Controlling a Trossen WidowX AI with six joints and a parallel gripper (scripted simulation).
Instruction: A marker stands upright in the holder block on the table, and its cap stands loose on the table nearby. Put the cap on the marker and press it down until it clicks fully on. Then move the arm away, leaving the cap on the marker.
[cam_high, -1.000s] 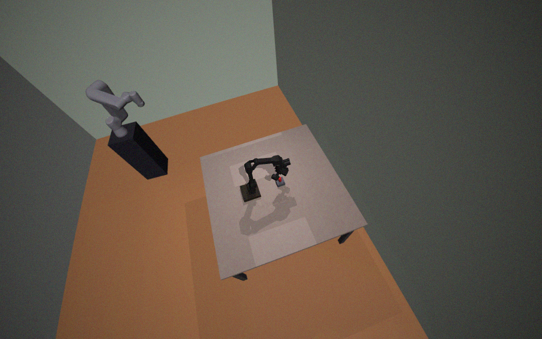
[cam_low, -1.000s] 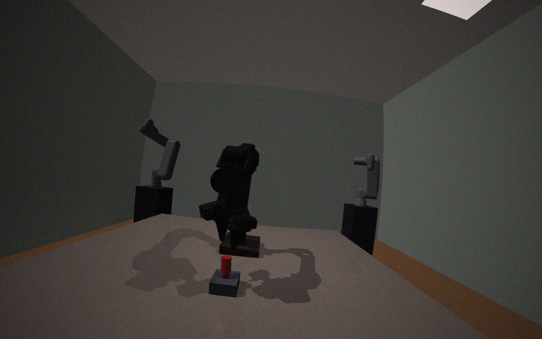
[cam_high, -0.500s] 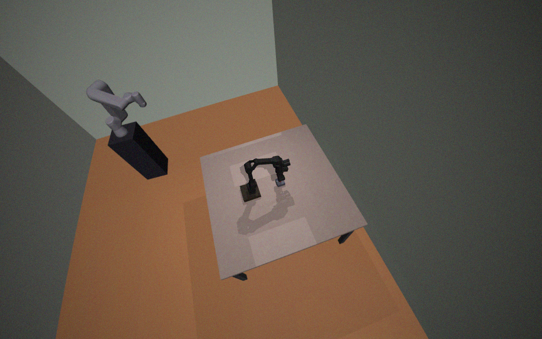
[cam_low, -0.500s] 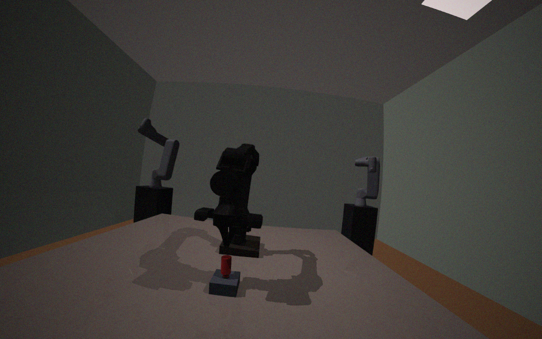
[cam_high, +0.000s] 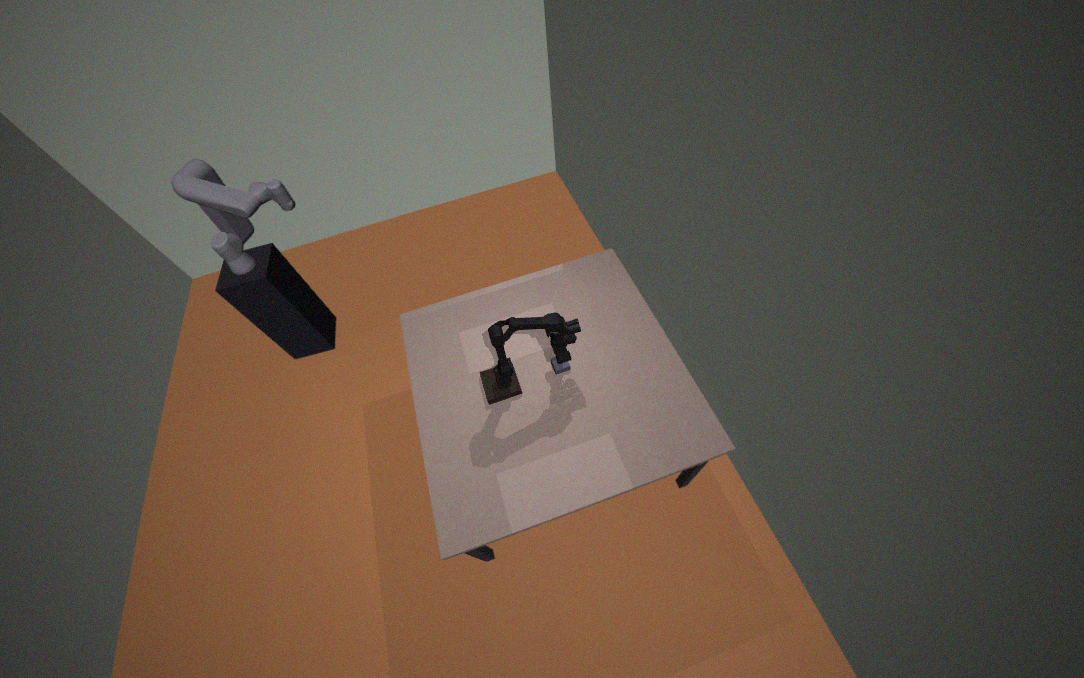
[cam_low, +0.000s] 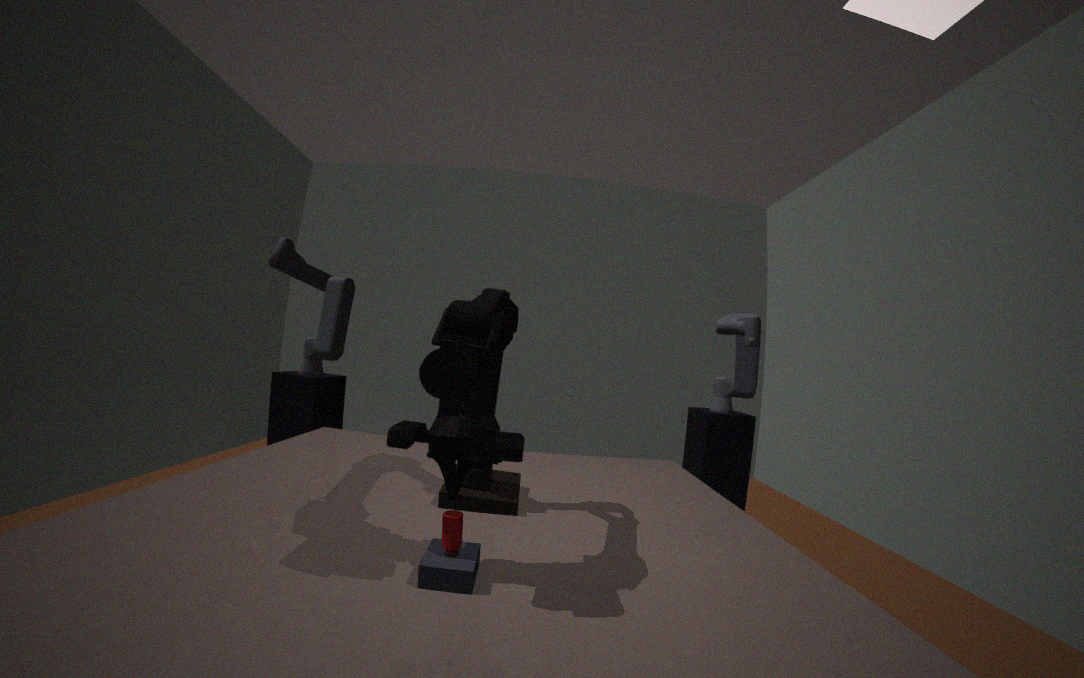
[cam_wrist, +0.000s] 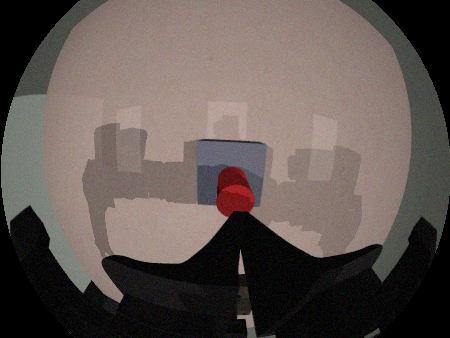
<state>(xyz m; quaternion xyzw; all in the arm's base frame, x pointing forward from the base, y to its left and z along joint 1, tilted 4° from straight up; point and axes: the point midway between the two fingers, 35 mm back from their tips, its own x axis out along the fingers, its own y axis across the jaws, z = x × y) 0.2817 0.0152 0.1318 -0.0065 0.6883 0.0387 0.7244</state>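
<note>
Now: the red marker cap 5 cm below my gripper tip.
</note>
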